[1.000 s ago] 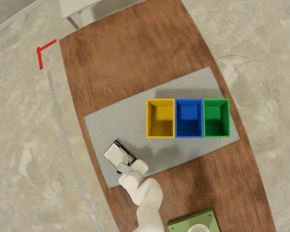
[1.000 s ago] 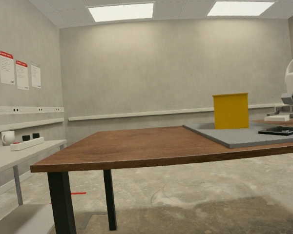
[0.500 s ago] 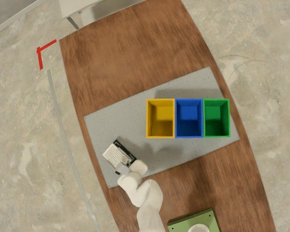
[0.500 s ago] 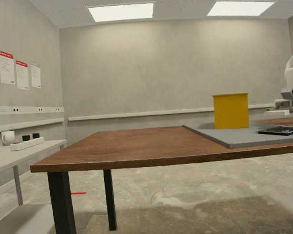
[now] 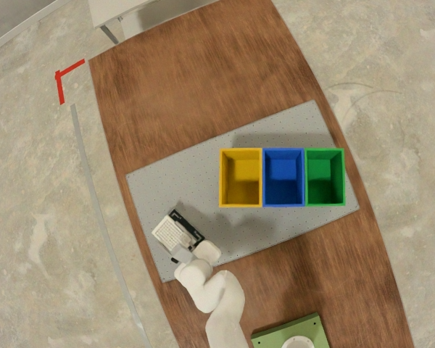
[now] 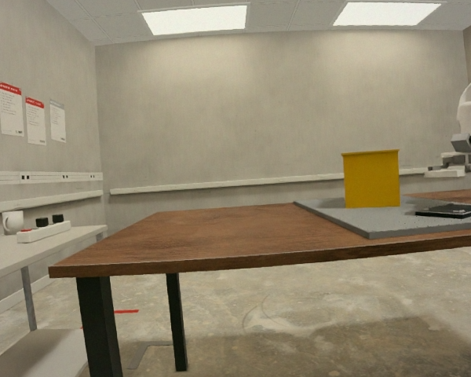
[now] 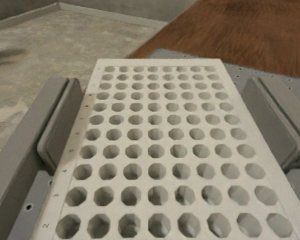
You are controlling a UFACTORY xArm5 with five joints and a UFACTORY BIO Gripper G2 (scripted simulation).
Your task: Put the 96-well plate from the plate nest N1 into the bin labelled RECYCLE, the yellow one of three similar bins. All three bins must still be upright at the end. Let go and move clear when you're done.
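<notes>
Now: the yellow bin 110 mm ahead of my hand, 290 mm to the right of it and 20 mm below it. Round my hand: black plate nest: 110 mm below; then blue bin: 60 mm ahead, 410 mm to the right, 20 mm below; then white 96-well plate: 10 mm below.
</notes>
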